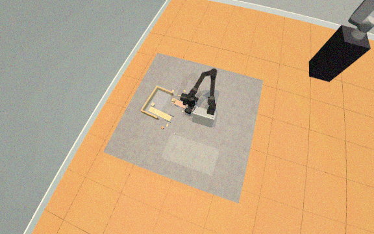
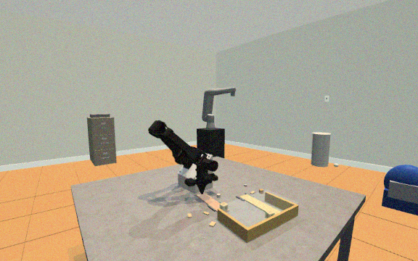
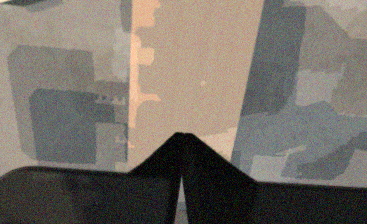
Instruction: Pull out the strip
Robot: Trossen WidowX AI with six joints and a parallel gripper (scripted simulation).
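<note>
My gripper tip is 10 cm short of the strip, 2 cm to the left of it and 1 cm above it. From my gripper tip the other things lie so: pale cube (8 cm ahead, 6 cm to the left).
</note>
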